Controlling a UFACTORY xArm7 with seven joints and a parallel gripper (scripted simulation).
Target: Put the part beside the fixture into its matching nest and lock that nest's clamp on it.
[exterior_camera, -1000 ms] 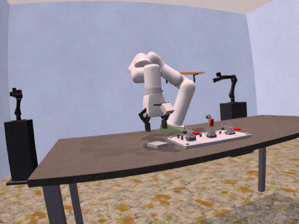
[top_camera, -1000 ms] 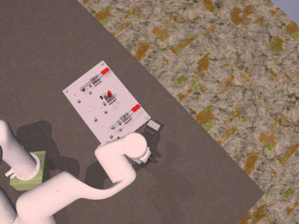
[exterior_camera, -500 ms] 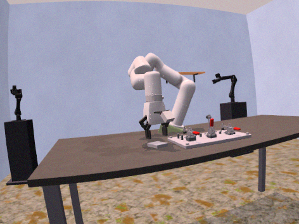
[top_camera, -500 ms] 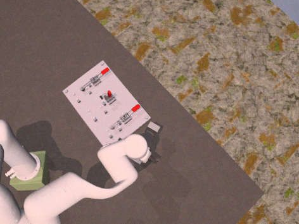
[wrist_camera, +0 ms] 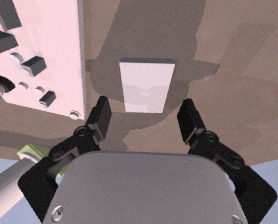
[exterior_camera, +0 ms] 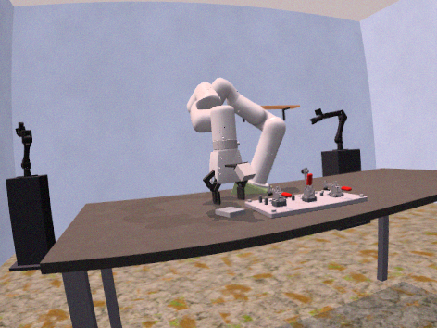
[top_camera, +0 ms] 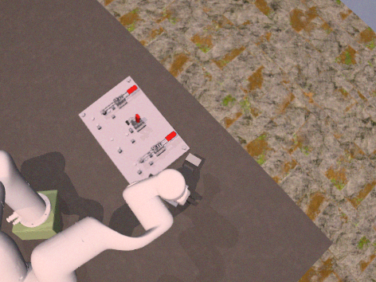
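The pale grey block part lies 4 cm below my hand. From my hand the other things lie so: fixture plate: 3 cm ahead, 26 cm to the left, 4 cm below; toggle clamp: 5 cm ahead, 15 cm to the left.
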